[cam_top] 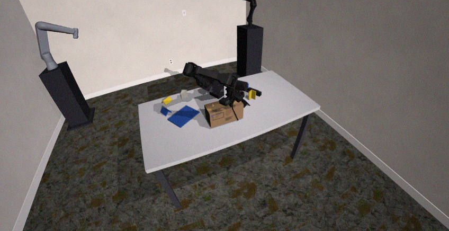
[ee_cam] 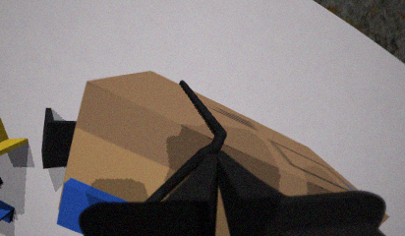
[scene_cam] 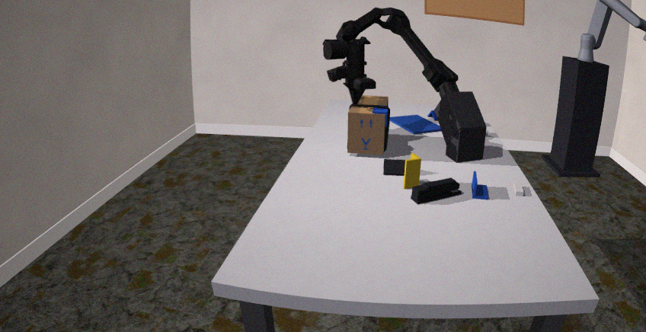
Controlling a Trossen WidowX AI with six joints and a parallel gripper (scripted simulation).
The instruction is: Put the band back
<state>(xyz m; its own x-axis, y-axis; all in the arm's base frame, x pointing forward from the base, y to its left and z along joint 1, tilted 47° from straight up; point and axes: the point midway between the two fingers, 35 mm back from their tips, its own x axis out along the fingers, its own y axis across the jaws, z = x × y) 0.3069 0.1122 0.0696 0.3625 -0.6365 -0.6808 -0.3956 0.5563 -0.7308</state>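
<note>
My hand is 10 cm above the brown carton, 5 cm past it and 3 cm to the left of it. Also, from my hand: yellow corner guard (29 cm to the left, 17 cm behind, 13 cm below); then blue flat sheet (29 cm to the right, 23 cm behind, 17 cm below); then black stapler (36 cm to the left, 23 cm behind, 15 cm below).
</note>
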